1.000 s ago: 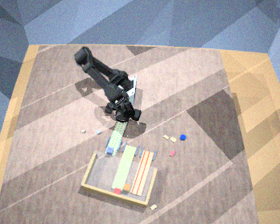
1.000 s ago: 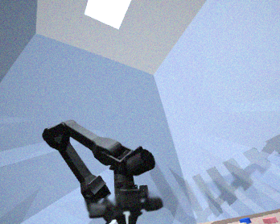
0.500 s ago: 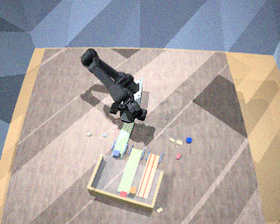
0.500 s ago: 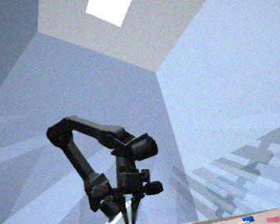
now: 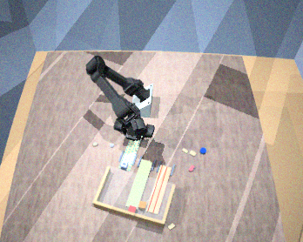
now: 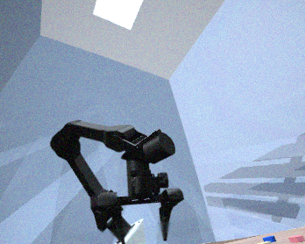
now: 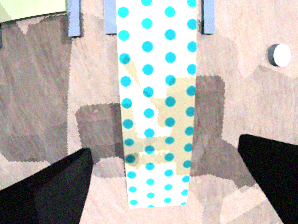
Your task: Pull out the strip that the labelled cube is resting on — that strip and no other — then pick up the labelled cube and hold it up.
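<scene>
Right now the dotted strip is 50 mm below my gripper tip, 40 mm ahead of it and 10 mm to the right of it. Also, from my gripper tip: grey piece 200 mm to the right, 40 mm below, 20 mm ahead; red bit 280 mm to the left, 140 mm ahead, 40 mm below; white block 140 mm ahead, 40 mm to the right, 30 mm below.
</scene>
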